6 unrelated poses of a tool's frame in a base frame.
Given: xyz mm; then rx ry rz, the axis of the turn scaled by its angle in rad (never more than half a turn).
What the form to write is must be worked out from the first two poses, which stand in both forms.
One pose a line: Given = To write
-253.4 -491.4 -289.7 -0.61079 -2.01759 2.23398 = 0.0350 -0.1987 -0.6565 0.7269 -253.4 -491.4 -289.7
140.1 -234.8 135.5 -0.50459 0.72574 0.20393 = 0.8989 -0.2437 0.3506 0.0985 140.1 -234.8 135.5
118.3 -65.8 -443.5 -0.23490 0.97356 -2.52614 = 0.2105 -0.0845 0.3502 -0.9088 118.3 -65.8 -443.5
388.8 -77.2 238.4 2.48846 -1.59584 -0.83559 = 0.0348 0.8095 -0.5192 -0.2718 388.8 -77.2 238.4
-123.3 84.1 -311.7 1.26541 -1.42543 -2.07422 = 0.1616 0.4433 -0.4994 -0.7266 -123.3 84.1 -311.7
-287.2 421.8 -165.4 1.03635 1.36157 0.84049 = 0.5791 0.4432 0.5823 0.3594 -287.2 421.8 -165.4
